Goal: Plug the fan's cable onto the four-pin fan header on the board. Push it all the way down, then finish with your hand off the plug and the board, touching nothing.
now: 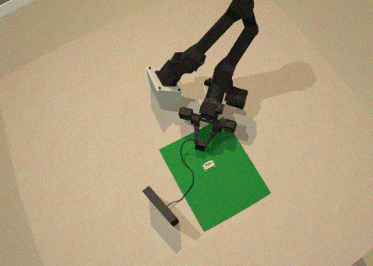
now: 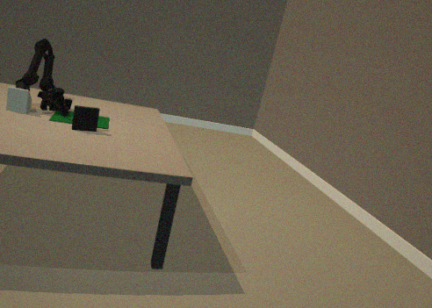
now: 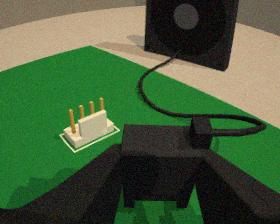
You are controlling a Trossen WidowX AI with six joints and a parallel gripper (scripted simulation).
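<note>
The dark fan plug lies 10 mm below my gripper tip. Round my gripper tip: dark fan 180 mm to the right, 120 mm ahead, 30 mm above; then green board 90 mm ahead, 50 mm below; then white four-pin header 70 mm ahead, 30 mm below.
</note>
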